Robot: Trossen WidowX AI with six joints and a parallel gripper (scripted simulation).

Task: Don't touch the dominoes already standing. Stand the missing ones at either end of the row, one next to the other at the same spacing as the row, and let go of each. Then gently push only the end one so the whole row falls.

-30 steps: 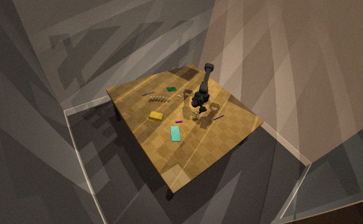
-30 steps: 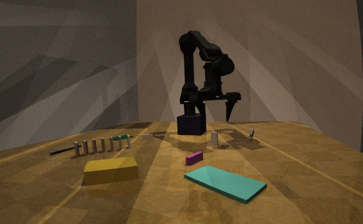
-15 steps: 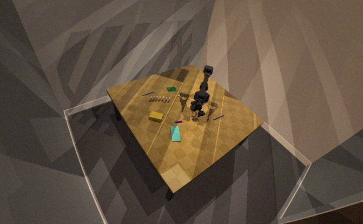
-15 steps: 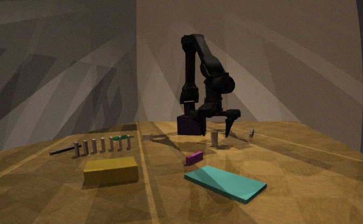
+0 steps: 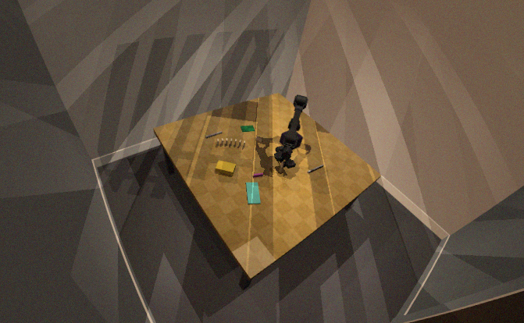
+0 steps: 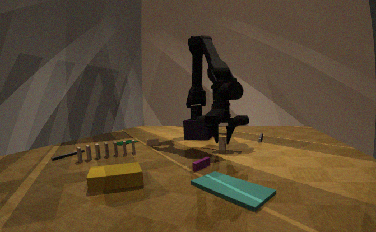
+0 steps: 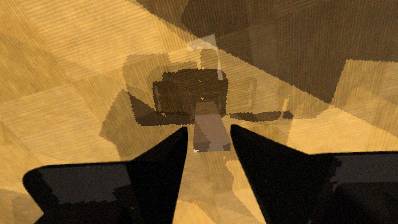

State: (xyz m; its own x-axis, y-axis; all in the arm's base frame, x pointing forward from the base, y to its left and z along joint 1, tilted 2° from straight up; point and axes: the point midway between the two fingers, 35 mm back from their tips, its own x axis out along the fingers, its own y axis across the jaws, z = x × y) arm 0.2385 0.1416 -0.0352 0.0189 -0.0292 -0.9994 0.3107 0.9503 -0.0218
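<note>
Now: the green flat piece 8 cm behind my gripper tip, 46 cm to the right of it and 2 cm below it. The rest, counted from my gripper tip: purple block: 19 cm ahead, 4 cm to the right, 1 cm below; then flat teal slab: 32 cm ahead, 4 cm to the left, 2 cm below; then yellow block: 33 cm ahead, 21 cm to the right, 1 cm below.
</note>
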